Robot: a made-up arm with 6 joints.
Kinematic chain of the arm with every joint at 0, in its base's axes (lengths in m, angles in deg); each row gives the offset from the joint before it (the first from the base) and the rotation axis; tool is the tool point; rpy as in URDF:
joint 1: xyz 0 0 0.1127 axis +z
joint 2: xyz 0 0 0 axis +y
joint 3: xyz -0.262 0 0.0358 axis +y
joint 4: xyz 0.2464 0 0.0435 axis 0.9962 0 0.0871
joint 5: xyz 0 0 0 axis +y
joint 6: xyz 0.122 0 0.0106 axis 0.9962 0 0.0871
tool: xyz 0 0 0 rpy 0 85 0
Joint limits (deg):
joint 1: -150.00..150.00
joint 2: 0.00..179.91
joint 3: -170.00..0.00
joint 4: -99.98..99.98
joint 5: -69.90..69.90
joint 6: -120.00..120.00
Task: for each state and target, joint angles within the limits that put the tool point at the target. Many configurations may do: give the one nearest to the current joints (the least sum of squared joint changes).
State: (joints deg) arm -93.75 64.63 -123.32 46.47 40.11 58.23
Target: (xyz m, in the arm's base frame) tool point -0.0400 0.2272 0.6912
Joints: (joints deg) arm -73.51 49.53 -148.64 46.42 17.11 58.23
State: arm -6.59 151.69 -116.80 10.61 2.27 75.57
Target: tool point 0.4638 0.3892 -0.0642
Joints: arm 40.17 178.91 -145.79 9.50 -5.20 75.57
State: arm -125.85 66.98 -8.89 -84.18 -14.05 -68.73
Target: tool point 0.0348 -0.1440 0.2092
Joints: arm -105.09 27.75 -8.93 -85.91 -35.62 -68.73
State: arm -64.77 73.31 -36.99 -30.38 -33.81 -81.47
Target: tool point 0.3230 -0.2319 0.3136
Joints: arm -41.08 91.60 -63.34 -31.00 -36.45 -81.47
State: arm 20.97 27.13 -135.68 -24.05 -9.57 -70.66
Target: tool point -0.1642 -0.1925 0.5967
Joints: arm 47.58 17.82 -104.50 -25.18 9.51 -70.66
